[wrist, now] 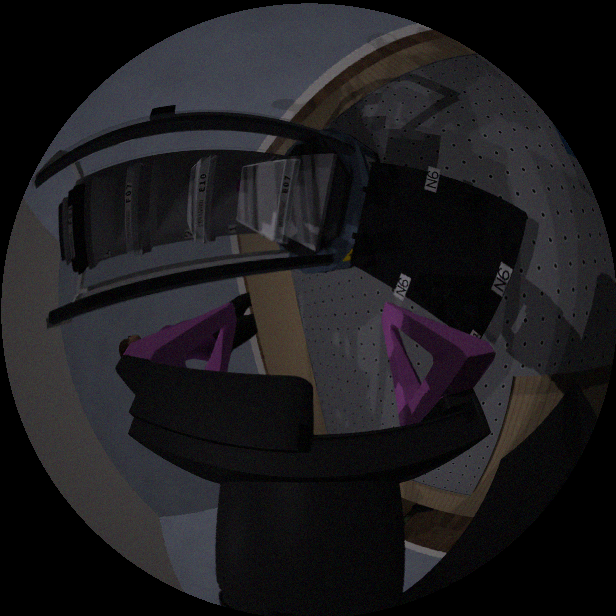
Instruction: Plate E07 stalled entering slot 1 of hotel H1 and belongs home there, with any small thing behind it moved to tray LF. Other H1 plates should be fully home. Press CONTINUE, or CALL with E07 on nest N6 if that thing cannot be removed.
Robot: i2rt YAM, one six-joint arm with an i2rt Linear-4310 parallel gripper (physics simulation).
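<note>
In the dim wrist view the dark hotel H1 (195, 212) lies sideways across the upper left, its slots side by side. Plate E07 (287, 201), pale and translucent, sits in the slot nearest the black nest N6 (439, 241) and sticks out toward me past the other plates. Plate E10 (201, 201) sits in the neighbouring slot, further in. A small yellow bit (346, 256) shows at the hotel's corner by the nest; I cannot tell what it is. My gripper (310, 339) with purple fingers is open and empty, below the hotel and apart from it.
A grey perforated board (517, 189) lies under and beyond nest N6. A wooden table edge (281, 344) runs between the fingers. A further plate (129, 201) with an unreadable label sits in a slot left of E10.
</note>
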